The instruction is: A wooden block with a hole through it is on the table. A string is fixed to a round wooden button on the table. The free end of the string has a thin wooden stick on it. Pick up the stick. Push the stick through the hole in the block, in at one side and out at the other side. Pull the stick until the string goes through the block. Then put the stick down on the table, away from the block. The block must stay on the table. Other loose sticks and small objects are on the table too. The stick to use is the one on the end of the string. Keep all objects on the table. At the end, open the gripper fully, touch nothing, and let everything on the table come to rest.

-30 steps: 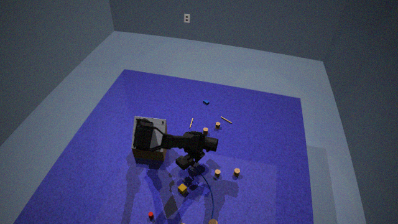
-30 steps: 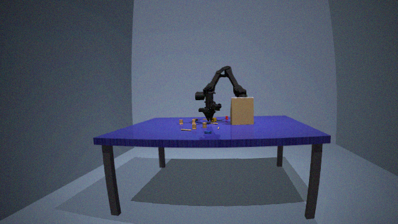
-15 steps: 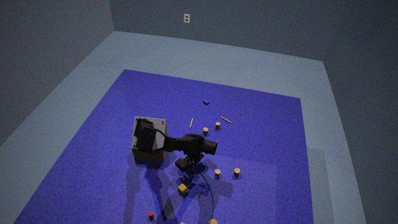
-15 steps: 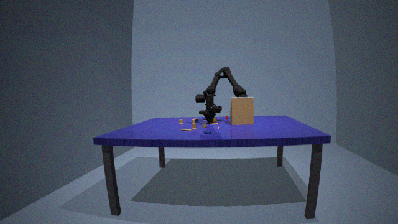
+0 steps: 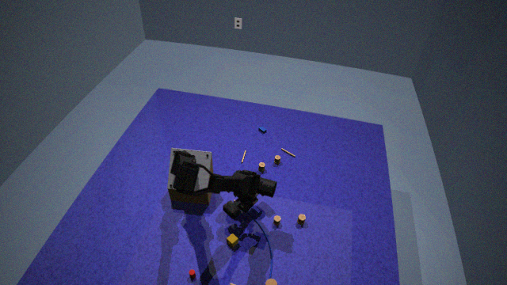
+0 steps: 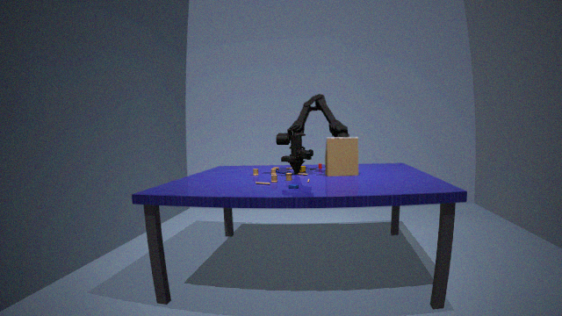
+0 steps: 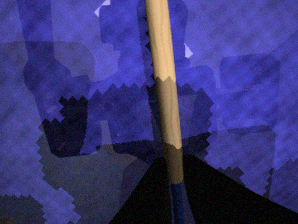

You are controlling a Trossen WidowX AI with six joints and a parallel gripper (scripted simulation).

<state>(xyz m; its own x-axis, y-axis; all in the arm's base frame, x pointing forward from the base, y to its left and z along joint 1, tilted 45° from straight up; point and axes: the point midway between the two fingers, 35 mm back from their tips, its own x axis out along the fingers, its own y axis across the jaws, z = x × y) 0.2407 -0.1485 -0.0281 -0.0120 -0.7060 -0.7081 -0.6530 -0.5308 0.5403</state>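
Now: gripper tip 3 cm past the yellow wooden block, 14 cm to the left of it and 1 cm below it. The rest, counted from my gripper tip: red object 15 cm behind, 28 cm to the right, 1 cm above; thin wooden stick 1 cm behind, 1 cm to the left; round wooden button 12 cm ahead, 29 cm to the right, 1 cm above.
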